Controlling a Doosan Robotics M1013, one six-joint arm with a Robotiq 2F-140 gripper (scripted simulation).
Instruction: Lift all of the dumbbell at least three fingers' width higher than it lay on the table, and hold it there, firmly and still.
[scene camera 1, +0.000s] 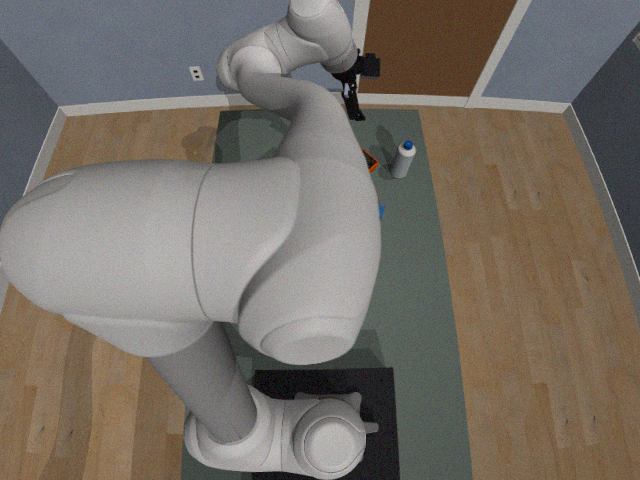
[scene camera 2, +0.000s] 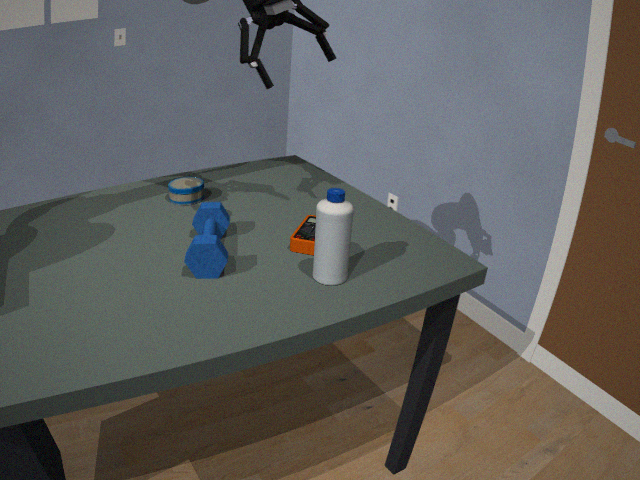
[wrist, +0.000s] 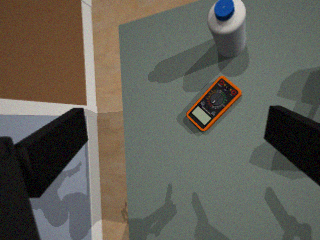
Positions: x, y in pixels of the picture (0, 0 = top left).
my gripper: scene camera 1 361, 95; scene camera 2; wrist
same spot on my gripper: (wrist: 42, 156) = (scene camera 2: 319, 37)
